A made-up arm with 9 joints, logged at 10 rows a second.
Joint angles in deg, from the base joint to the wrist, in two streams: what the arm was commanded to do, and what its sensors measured. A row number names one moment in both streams.
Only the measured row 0 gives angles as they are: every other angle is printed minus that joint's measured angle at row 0.
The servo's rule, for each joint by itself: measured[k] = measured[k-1] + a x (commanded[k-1-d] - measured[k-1]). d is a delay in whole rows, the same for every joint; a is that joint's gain. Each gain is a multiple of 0.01, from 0.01 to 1. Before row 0 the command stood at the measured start. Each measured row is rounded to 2 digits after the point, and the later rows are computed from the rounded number. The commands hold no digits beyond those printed.
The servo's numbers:
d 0
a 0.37 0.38 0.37 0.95 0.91 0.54 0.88 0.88 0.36
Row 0, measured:
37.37 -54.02 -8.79 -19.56 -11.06 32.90 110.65 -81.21 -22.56
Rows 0 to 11, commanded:
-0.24 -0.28 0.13 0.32 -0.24 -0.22 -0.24 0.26 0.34
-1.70 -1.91 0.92 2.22 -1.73 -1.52 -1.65 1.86 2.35
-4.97 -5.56 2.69 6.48 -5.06 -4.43 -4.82 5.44 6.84
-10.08 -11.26 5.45 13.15 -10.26 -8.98 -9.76 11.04 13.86
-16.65 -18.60 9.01 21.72 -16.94 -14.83 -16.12 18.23 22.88
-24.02 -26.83 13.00 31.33 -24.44 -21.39 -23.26 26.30 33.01
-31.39 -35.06 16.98 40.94 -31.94 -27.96 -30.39 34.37 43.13
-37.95 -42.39 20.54 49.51 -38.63 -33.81 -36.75 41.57 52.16
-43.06 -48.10 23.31 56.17 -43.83 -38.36 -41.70 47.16 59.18
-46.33 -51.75 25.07 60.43 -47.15 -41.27 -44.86 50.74 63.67
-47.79 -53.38 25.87 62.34 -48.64 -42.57 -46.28 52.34 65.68
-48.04 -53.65 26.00 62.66 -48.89 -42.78 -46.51 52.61 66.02
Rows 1 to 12, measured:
-0.09 -0.11 0.05 0.30 -0.22 -0.12 -0.21 0.23 0.12
-0.69 -0.79 0.37 2.12 -1.59 -0.88 -1.48 1.66 0.92
-2.27 -2.60 1.23 6.26 -4.75 -2.80 -4.42 4.99 3.05
-5.16 -5.89 2.79 12.81 -9.76 -6.14 -9.12 10.31 6.94
-9.41 -10.72 5.09 21.27 -16.29 -10.83 -15.28 17.28 12.68
-14.82 -16.84 8.02 30.83 -23.71 -16.53 -22.30 25.22 20.00
-20.95 -23.76 11.34 40.43 -31.20 -22.70 -29.42 33.27 28.33
-27.24 -30.84 14.74 49.06 -37.96 -28.70 -35.87 40.57 36.91
-33.09 -37.40 17.91 55.81 -43.30 -33.92 -41.00 46.37 44.93
-37.99 -42.85 20.56 60.20 -46.80 -37.89 -44.40 50.22 51.68
-41.62 -46.85 22.52 62.23 -48.47 -40.42 -46.05 52.09 56.72
-44.00 -49.43 23.81 62.64 -48.85 -41.69 -46.45 52.55 60.07

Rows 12 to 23, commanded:
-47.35 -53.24 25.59 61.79 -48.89 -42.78 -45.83 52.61 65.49
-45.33 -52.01 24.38 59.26 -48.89 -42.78 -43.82 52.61 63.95
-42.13 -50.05 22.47 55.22 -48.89 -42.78 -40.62 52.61 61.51
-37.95 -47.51 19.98 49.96 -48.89 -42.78 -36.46 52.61 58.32
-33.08 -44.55 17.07 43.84 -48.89 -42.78 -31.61 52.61 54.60
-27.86 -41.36 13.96 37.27 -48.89 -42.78 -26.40 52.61 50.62
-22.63 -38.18 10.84 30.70 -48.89 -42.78 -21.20 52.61 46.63
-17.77 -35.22 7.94 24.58 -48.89 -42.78 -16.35 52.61 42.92
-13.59 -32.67 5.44 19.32 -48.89 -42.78 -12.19 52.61 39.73
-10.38 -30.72 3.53 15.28 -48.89 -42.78 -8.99 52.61 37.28
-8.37 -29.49 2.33 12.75 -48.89 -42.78 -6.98 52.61 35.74
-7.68 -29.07 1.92 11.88 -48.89 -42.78 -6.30 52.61 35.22
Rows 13 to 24, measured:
-45.24 -50.88 24.47 61.83 -48.89 -42.28 -45.90 52.60 62.02
-45.27 -51.31 24.44 59.39 -48.89 -42.55 -44.07 52.61 62.71
-44.11 -50.83 23.71 55.43 -48.89 -42.67 -41.03 52.61 62.28
-41.83 -49.57 22.33 50.23 -48.89 -42.73 -37.01 52.61 60.85
-38.59 -47.66 20.38 44.16 -48.89 -42.76 -32.26 52.61 58.60
-34.62 -45.27 18.00 37.61 -48.89 -42.77 -27.10 52.61 55.73
-30.18 -42.58 15.35 31.05 -48.89 -42.78 -21.91 52.61 52.45
-25.59 -39.78 12.61 24.90 -48.89 -42.78 -17.02 52.61 49.02
-21.15 -37.08 9.96 19.60 -48.89 -42.78 -12.77 52.61 45.68
-17.17 -34.66 7.58 15.50 -48.89 -42.78 -9.44 52.61 42.66
-13.91 -32.70 5.64 12.89 -48.89 -42.78 -7.28 52.61 40.17
-11.60 -31.32 4.26 11.93 -48.89 -42.78 -6.42 52.61 38.39

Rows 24 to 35, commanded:
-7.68 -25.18 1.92 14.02 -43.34 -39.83 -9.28 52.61 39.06
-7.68 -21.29 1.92 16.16 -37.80 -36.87 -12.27 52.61 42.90
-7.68 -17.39 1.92 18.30 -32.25 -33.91 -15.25 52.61 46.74
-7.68 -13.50 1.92 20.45 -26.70 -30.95 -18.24 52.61 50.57
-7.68 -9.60 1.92 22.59 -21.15 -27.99 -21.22 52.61 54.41
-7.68 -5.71 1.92 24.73 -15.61 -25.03 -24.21 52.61 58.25
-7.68 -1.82 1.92 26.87 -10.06 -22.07 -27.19 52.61 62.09
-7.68 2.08 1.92 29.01 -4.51 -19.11 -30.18 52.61 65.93
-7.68 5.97 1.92 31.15 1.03 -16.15 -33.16 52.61 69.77
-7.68 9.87 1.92 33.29 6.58 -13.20 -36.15 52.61 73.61
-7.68 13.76 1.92 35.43 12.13 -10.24 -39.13 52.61 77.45
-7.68 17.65 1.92 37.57 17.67 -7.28 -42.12 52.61 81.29
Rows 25 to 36, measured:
-10.15 -28.99 3.39 13.92 -43.84 -41.19 -8.94 52.61 38.63
-9.24 -26.06 2.85 16.05 -38.34 -38.86 -11.87 52.61 40.17
-8.66 -22.77 2.51 18.19 -32.80 -36.19 -14.84 52.61 42.54
-8.30 -19.25 2.29 20.34 -27.25 -33.36 -17.83 52.61 45.43
-8.07 -15.58 2.15 22.48 -21.70 -30.46 -20.81 52.61 48.66
-7.93 -11.83 2.06 24.62 -16.16 -27.53 -23.80 52.61 52.11
-7.84 -8.03 2.01 26.76 -10.61 -24.58 -26.78 52.61 55.70
-7.78 -4.19 1.98 28.90 -5.06 -21.63 -29.77 52.61 59.38
-7.74 -0.33 1.96 31.04 0.48 -18.67 -32.75 52.61 63.12
-7.72 3.55 1.95 33.18 6.03 -15.72 -35.74 52.61 66.90
-7.71 7.43 1.94 35.32 11.58 -12.76 -38.72 52.61 70.70
-7.70 11.31 1.93 37.46 17.12 -9.80 -41.71 52.61 74.51

